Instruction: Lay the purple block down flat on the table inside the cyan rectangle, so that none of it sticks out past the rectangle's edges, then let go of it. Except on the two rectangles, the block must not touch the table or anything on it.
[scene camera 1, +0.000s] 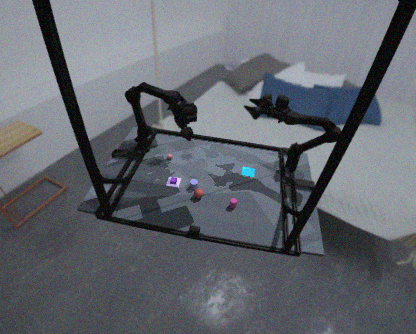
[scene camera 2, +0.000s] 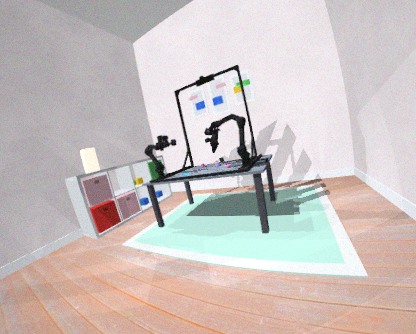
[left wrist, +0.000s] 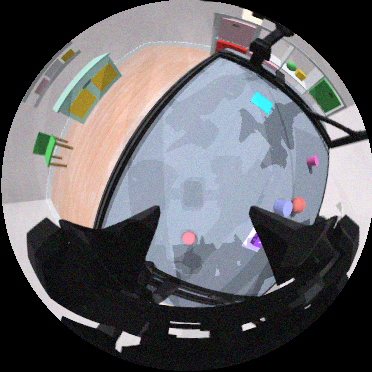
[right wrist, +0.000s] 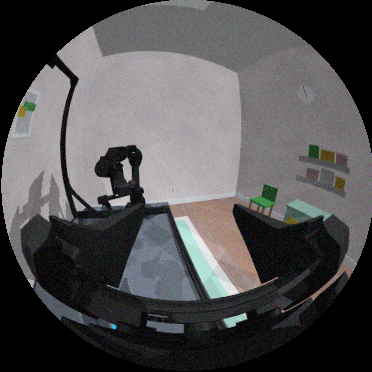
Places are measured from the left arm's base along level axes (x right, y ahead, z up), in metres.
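Where they show: left gripper, fingertip midpoint: (scene camera 1: 187, 136) (scene camera 2: 213, 152) (left wrist: 206, 210); right gripper, fingertip midpoint: (scene camera 1: 246, 102) (scene camera 2: 172, 141) (right wrist: 189, 208); left arm's base at its link origin: (scene camera 1: 143, 146) (scene camera 2: 247, 164) (left wrist: 142, 271); right arm's base at its link origin: (scene camera 1: 291, 166) (scene camera 2: 161, 176) (left wrist: 254, 63).
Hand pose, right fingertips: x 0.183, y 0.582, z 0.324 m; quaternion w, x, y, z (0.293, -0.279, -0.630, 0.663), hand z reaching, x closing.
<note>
Each offset is from my right fingertips to the top centre of the thing. "spot": to the spot under its first point.
The small purple block {dy -0.477, dx +0.152, dz -0.324 m} (scene camera 1: 173, 180) (left wrist: 256, 241) rests on a pale lavender rectangle {spot: dy -0.470, dx +0.183, dz -0.342 m} (scene camera 1: 176, 185) (left wrist: 248, 244), left of the table's middle in scene camera 1. In the left wrist view my right-hand finger partly hides both. The cyan rectangle {spot: dy -0.034, dx +0.205, dz -0.342 m} (scene camera 1: 248, 171) (left wrist: 261, 103) (scene camera 2: 186, 173) lies bare, farther right in scene camera 1. My left gripper (scene camera 1: 187, 132) (left wrist: 206, 210) is open and empty, high above the table and pointing down. My right gripper (scene camera 1: 247, 110) (right wrist: 189, 208) is open and empty, raised above the table and pointing sideways toward the other arm.
A violet-blue cylinder {dy -0.381, dx +0.221, dz -0.302 m} (scene camera 1: 194, 183) (left wrist: 283, 207) and a red-orange ball {dy -0.381, dx +0.292, dz -0.293 m} (scene camera 1: 198, 193) (left wrist: 298, 204) stand close to the block. A pink ball {dy -0.448, dx -0.044, dz -0.310 m} (scene camera 1: 169, 156) (left wrist: 188, 238) lies behind it. A magenta cylinder {dy -0.232, dx +0.408, dz -0.302 m} (scene camera 1: 233, 203) (left wrist: 312, 161) stands nearer the front. A black frame (scene camera 1: 240, 244) surrounds the table.
</note>
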